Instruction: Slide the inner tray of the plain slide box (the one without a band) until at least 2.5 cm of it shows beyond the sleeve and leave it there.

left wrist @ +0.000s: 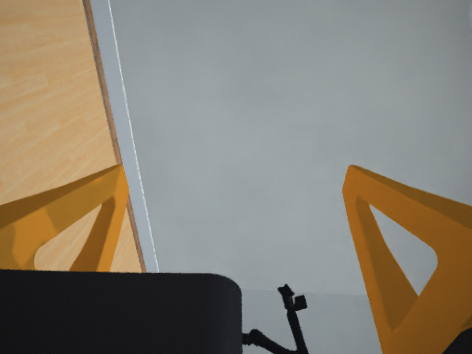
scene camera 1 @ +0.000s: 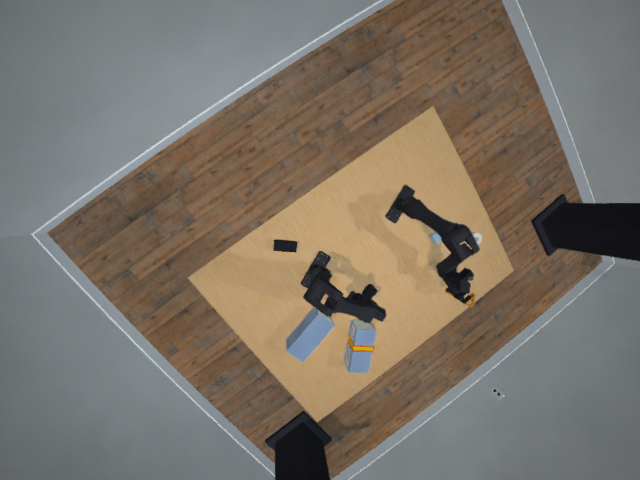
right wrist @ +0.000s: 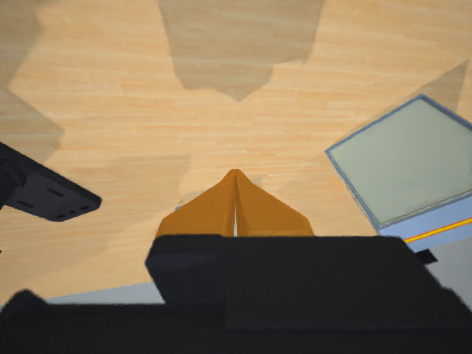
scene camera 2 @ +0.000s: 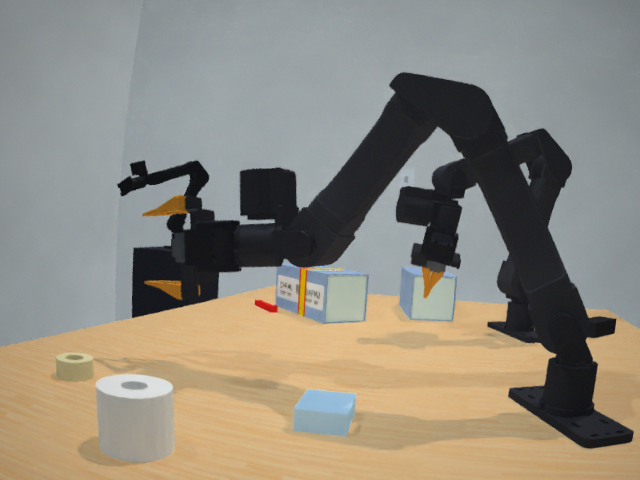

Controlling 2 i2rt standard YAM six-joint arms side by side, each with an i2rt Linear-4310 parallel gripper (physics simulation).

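Places are measured from the left arm's base along level axes (x ahead, y left, z up), in centimetres.
Pixels of known places: left gripper, fingertip midpoint: (left wrist: 235, 177) (scene camera 1: 465, 302) (scene camera 2: 145, 248); right gripper, fingertip midpoint: (right wrist: 235, 176) (scene camera 2: 425, 297); left arm's base at its link origin: (scene camera 1: 399, 204) (scene camera 2: 564, 416); right arm's base at its link origin: (scene camera 1: 315, 270) (scene camera 2: 518, 333).
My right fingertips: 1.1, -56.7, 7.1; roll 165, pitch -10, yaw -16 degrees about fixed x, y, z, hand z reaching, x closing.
Observation:
For each thing: its top centre in the pictures, then the offset to it from my right fingertips, as dx, dy, dz.
- plain blue slide box at its top centre: (scene camera 2: 427, 271) (scene camera 1: 310, 338) -8.0, -24.3, +3.5
- banded box at its top centre: (right wrist: 435, 234) (scene camera 2: 320, 268) (scene camera 1: 362, 351) +20.1, -18.5, +3.5
- white roll at its top centre: (scene camera 2: 134, 385) (scene camera 1: 476, 239) +45.9, +64.0, -1.1
- light blue block at its top centre: (scene camera 2: 326, 401) (scene camera 1: 439, 236) +27.5, +54.6, -4.6
- tan tape ring at its top centre: (scene camera 2: 74, 357) +58.4, +44.6, -4.6
- red bar at its top centre: (scene camera 2: 265, 302) +32.3, -22.3, -5.5
- black block at its top centre: (scene camera 2: 597, 319) (scene camera 1: 285, 246) -41.1, +7.7, -3.6
The plain blue slide box (scene camera 1: 310, 335) (scene camera 2: 411, 297) lies at the lower left of the table in scene camera 1. Its pale tray end (scene camera 2: 439, 305) looks flush with the sleeve. The banded box (scene camera 1: 358, 360) (scene camera 2: 346, 298) (right wrist: 407, 165) lies beside it, with a yellow and red band. My right gripper (scene camera 2: 425, 296) (right wrist: 235, 176) is shut and empty, pointing down above the table in front of the plain box's pale end; contact cannot be told. In the right wrist view its fingers hide nearly all of that box. My left gripper (scene camera 1: 460, 299) (scene camera 2: 144, 248) (left wrist: 235, 177) is open and empty, far from both boxes.
A white roll (scene camera 1: 476, 238) (scene camera 2: 135, 419), a light blue block (scene camera 1: 435, 237) (scene camera 2: 324, 412) and a tan tape ring (scene camera 2: 74, 368) stand near the left arm. A red bar (scene camera 2: 265, 305) lies beside the banded box. A black block (scene camera 1: 284, 245) (scene camera 2: 602, 327) lies behind the right arm's base.

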